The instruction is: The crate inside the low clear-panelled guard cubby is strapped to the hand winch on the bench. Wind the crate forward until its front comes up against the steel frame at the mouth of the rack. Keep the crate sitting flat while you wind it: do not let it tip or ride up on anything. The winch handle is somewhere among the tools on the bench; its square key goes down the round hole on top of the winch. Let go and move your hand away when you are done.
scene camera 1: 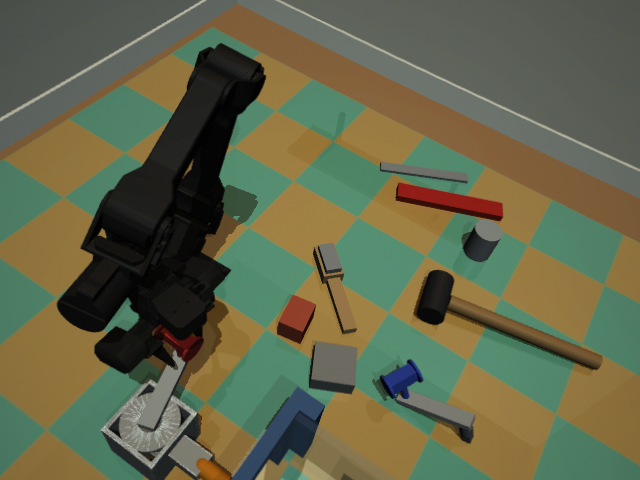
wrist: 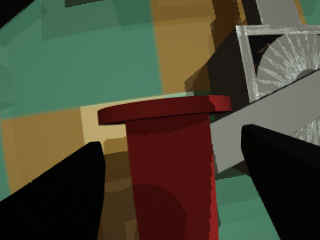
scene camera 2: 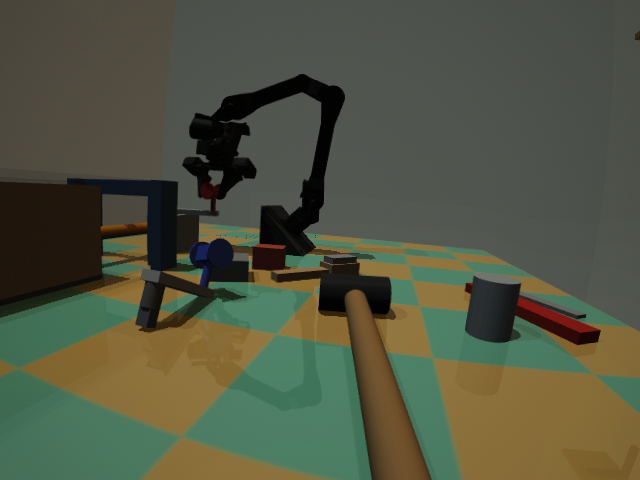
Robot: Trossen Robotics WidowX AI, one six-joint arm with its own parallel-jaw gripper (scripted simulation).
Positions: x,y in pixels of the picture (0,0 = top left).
Scene:
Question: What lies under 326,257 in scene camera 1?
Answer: A brush.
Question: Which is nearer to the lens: the blue knob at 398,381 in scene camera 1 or the red bar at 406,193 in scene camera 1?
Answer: The blue knob.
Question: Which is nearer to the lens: the grey block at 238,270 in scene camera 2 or the red bar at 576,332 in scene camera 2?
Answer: The red bar.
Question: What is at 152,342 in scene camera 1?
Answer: My gripper.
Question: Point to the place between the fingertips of my gripper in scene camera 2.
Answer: At 209,197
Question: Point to a brush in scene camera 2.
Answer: At 343,263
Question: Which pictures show the red bar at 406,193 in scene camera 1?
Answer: Scene camera 1 and scene camera 2 only.

